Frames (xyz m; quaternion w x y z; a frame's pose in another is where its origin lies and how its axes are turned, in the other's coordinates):
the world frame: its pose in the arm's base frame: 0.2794 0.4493 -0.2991 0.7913 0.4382 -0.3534 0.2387
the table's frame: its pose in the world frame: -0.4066 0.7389 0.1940 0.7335 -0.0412 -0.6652 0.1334
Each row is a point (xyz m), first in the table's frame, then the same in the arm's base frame.
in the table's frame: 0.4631 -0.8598 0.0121
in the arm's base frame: -0.2016 -0.2848 -0.1750
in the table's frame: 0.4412 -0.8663 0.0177
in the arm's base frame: -0.1904 -0.2751 -0.1933
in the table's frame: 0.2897 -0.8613 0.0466
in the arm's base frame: -0.1411 -0.1720 -0.2970
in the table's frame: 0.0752 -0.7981 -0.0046
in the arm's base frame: -0.0547 0.0325 -0.3547
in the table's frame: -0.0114 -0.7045 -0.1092
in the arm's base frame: -0.0160 0.1799 -0.2916
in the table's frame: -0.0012 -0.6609 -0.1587
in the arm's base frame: -0.0207 0.2133 -0.2340
